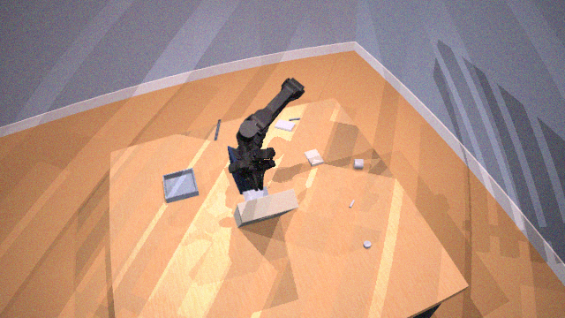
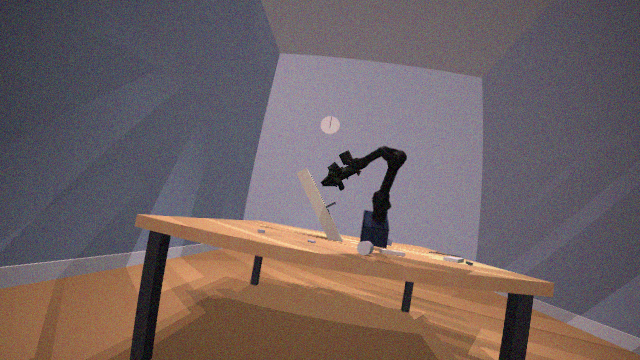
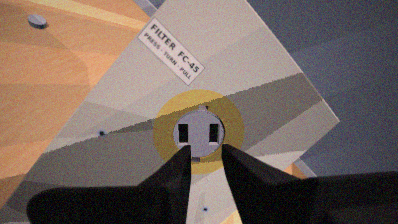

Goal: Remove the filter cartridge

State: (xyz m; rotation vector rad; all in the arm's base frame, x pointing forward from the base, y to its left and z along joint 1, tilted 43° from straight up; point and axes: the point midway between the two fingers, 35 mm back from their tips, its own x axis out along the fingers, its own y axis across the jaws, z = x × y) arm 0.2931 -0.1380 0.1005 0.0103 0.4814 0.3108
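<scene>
The filter cartridge is 4 cm ahead of my gripper tip and 3 cm below it. From my gripper tip the other things lie so: grey service panel (10 cm below, 1 cm behind); small stick (39 cm to the left, 28 cm below, 1 cm ahead); blue-rimmed tray (41 cm behind, 27 cm below, 24 cm to the right).
</scene>
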